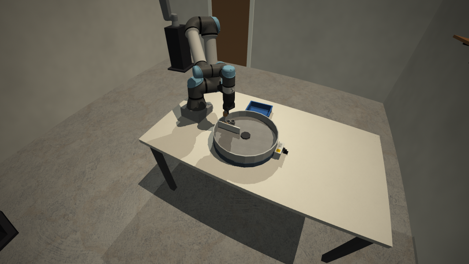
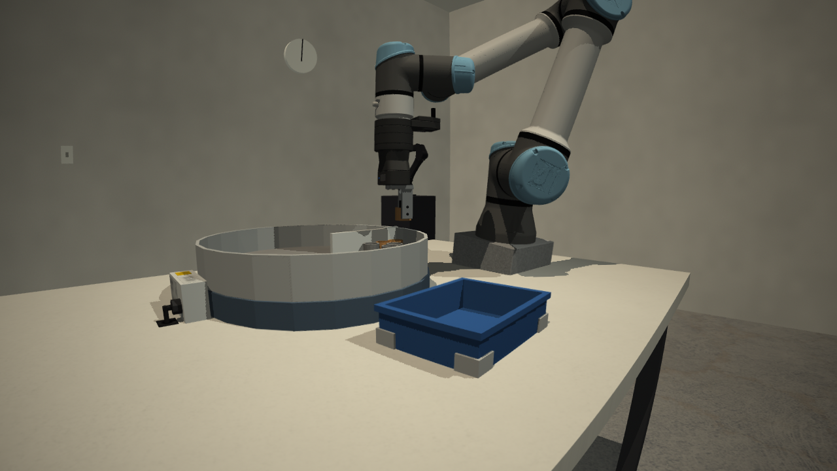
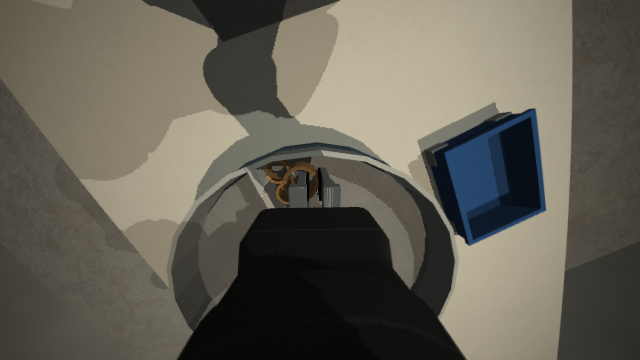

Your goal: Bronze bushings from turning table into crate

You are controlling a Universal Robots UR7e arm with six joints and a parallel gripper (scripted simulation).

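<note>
The blue crate lies 16 cm ahead of my hand, 26 cm to the left of it and 12 cm below it. Also, from my hand: turning table (19 cm ahead, 8 cm to the right, 9 cm below).
</note>
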